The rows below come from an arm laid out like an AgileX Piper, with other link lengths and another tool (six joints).
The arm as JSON. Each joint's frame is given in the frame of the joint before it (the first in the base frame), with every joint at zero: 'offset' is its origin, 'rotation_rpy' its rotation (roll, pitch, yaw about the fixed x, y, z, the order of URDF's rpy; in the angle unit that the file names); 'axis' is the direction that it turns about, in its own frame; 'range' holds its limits. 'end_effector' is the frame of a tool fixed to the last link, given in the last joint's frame.
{
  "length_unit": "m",
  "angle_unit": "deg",
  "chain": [
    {
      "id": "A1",
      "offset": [
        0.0,
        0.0,
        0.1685
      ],
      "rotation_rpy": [
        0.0,
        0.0,
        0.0
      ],
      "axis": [
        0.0,
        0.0,
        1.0
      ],
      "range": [
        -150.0,
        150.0
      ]
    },
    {
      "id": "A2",
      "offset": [
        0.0,
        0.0,
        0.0
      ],
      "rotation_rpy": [
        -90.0,
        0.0,
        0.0
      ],
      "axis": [
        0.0,
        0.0,
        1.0
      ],
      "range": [
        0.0,
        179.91
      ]
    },
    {
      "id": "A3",
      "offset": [
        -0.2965,
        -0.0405,
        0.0
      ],
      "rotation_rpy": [
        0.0,
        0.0,
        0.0
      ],
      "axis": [
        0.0,
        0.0,
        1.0
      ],
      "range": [
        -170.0,
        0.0
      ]
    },
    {
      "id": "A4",
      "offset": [
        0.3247,
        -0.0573,
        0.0
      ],
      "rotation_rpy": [
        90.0,
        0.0,
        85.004
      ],
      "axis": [
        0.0,
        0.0,
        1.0
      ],
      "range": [
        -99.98,
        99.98
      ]
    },
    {
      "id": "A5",
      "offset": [
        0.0,
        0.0,
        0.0
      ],
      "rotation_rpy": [
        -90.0,
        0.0,
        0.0
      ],
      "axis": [
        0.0,
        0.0,
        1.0
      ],
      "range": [
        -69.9,
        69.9
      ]
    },
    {
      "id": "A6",
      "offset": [
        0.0,
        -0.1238,
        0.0
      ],
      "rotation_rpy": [
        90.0,
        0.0,
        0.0
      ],
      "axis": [
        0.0,
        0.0,
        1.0
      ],
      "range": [
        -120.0,
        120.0
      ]
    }
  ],
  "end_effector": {
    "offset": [
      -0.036,
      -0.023,
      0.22
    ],
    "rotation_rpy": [
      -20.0,
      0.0,
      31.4
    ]
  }
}
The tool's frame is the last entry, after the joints.
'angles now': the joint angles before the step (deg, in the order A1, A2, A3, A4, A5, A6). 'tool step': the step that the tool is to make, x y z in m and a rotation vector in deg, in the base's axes. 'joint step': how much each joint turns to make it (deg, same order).
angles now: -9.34 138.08 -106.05 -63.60 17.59 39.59
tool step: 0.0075 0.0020 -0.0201 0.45 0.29 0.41
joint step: 0.00 3.16 -2.46 -0.02 -0.64 0.19
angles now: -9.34 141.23 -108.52 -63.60 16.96 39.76
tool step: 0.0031 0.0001 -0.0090 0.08 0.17 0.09
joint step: 0.00 1.49 -1.25 -0.02 -0.12 0.02
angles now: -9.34 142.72 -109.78 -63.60 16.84 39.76
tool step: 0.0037 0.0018 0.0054 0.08 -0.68 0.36
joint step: 0.00 0.00 -0.43 -0.06 -0.46 0.06
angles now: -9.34 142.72 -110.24 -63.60 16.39 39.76
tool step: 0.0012 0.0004 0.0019 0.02 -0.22 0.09
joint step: 0.00 0.01 -0.18 0.04 -0.11 -0.04
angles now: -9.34 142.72 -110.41 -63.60 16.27 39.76
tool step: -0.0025 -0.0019 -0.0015 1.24 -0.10 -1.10
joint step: 0.00 -0.11 0.01 1.59 0.46 0.02
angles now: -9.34 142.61 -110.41 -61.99 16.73 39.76
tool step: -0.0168 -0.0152 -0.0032 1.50 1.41 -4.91
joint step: 0.34 -0.75 0.02 3.52 4.75 -0.02
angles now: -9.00 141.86 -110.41 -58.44 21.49 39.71
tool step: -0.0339 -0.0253 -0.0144 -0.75 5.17 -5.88
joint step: 0.18 -0.52 0.00 3.84 8.14 -2.82
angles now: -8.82 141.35 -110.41 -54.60 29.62 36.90
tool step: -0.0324 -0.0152 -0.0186 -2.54 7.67 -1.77
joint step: -0.01 -0.07 0.01 3.37 6.93 -7.05
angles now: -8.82 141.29 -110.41 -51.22 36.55 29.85
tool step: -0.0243 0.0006 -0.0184 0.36 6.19 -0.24
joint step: 0.00 -0.22 -0.02 5.16 4.60 -7.18
